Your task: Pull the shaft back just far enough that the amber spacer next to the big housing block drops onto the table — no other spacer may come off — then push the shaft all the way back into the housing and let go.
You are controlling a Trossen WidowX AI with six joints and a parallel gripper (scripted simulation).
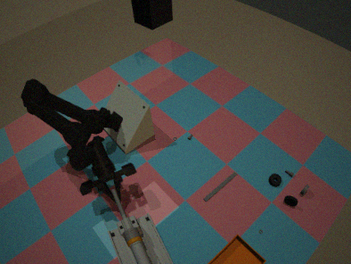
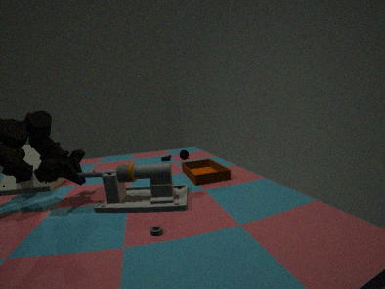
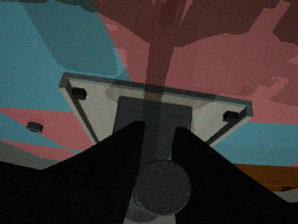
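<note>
Now: gripper tip 60 mm short of the shaft, 20 mm to the left of it and 20 mm below it. From my gripper tip the other things lie so: orange tray (400 mm ahead, 80 mm to the left, 50 mm below); grey bar (200 mm ahead, 300 mm to the left, 50 mm below); amber spacer (140 mm ahead, 50 mm to the right, 20 mm above).
</note>
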